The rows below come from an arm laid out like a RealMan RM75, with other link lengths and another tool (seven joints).
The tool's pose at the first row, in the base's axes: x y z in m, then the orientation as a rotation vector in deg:
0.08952 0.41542 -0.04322 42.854 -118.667 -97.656
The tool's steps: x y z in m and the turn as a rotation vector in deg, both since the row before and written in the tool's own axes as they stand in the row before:
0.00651 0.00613 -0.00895 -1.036 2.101 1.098
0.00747 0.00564 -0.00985 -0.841 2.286 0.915
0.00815 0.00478 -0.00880 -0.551 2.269 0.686
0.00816 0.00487 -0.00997 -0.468 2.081 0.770
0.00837 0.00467 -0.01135 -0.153 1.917 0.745
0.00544 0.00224 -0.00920 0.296 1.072 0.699
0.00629 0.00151 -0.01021 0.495 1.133 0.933
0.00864 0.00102 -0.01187 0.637 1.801 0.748
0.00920 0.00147 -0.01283 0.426 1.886 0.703
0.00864 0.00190 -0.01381 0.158 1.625 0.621
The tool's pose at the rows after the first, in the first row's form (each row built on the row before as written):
0.08845 0.40528 -0.03573 42.735 -116.272 -96.510
0.08781 0.39378 -0.02852 42.998 -113.945 -95.151
0.08671 0.38252 -0.02230 43.584 -111.902 -93.674
0.08692 0.37043 -0.01571 43.959 -110.075 -92.203
0.08850 0.35727 -0.00901 44.360 -108.656 -90.594
0.09125 0.34746 -0.00508 44.438 -108.242 -89.209
0.09442 0.33635 -0.00153 44.389 -107.982 -87.481
0.09754 0.32246 0.00220 45.004 -107.329 -85.314
0.10143 0.30781 0.00685 45.600 -106.405 -83.300
0.10689 0.29332 0.01224 45.982 -105.421 -81.732

